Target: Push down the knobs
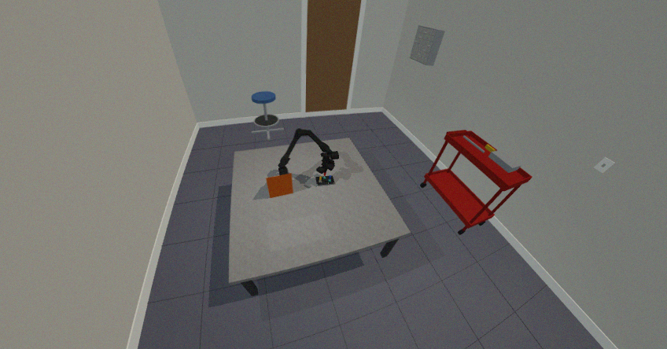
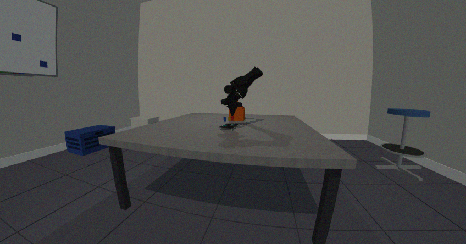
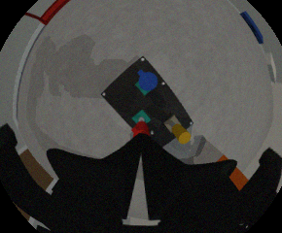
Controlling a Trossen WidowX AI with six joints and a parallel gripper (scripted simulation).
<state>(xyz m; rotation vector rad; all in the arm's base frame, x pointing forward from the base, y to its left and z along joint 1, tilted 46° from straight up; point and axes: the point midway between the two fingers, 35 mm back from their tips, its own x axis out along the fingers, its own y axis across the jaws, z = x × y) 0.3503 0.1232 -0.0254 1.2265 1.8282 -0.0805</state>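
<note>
My gripper tip is 10 mm above the red knob. Round my gripper tip: blue knob 40 mm to the right, 40 mm ahead, 20 mm below.
</note>
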